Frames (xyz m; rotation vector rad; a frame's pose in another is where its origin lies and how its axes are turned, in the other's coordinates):
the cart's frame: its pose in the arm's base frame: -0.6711 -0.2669 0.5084 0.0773 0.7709 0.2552
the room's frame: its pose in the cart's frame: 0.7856 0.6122 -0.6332 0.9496 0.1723 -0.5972
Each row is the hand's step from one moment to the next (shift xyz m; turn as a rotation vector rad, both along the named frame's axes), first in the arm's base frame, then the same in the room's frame.
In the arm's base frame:
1: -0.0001 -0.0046 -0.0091 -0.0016 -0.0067 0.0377
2: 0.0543 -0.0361 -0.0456 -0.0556 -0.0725 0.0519
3: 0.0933 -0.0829 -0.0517 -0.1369 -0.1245 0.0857
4: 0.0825 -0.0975 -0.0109 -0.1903 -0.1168 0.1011
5: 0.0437 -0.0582 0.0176 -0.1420 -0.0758 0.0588
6: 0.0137 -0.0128 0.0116 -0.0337 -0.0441 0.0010
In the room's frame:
1: 0.0091 -0.0046 0.0003 -0.0336 0.0027 0.0183
2: 0.0686 0.0125 0.0384 -0.0544 -0.0751 0.0495
3: 0.0976 0.0149 0.0922 -0.1059 -0.1623 0.0636
4: 0.0592 0.0064 0.1135 -0.1414 -0.1968 0.0371
5: 0.0114 0.0044 0.0739 -0.0925 -0.1437 0.0126
6: -0.0030 0.0058 0.0211 -0.0053 -0.0519 0.0190

